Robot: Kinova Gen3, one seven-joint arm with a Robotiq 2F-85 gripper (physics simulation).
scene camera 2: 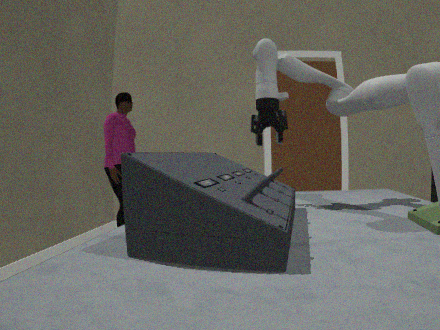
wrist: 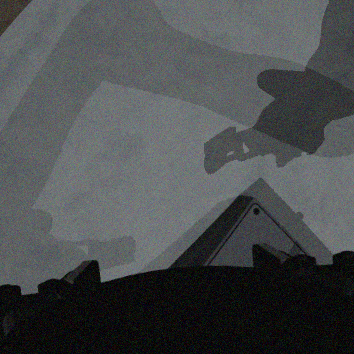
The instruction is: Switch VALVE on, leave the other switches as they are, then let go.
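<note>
A dark grey switch box (scene camera 2: 200, 215) with a sloping top panel stands on the table in the scene view; a corner of the box (wrist: 232, 245) shows low in the wrist view. Several framed squares lie along its panel, with small marks below them. One long lever (scene camera 2: 264, 185) sticks up from the panel. The labels cannot be read, so which switch is VALVE cannot be told. My gripper (scene camera 2: 269, 142) (wrist: 176, 270) is open and empty, pointing down, well above the box's panel and apart from it.
The table (scene camera 2: 350, 280) (wrist: 125, 165) carries the box and shadows of the arm. A green base plate (scene camera 2: 427, 218) lies at the right under the arm. A person in a pink top (scene camera 2: 119, 140) stands behind the box at the left. A brown door (scene camera 2: 312, 145) is in the back wall.
</note>
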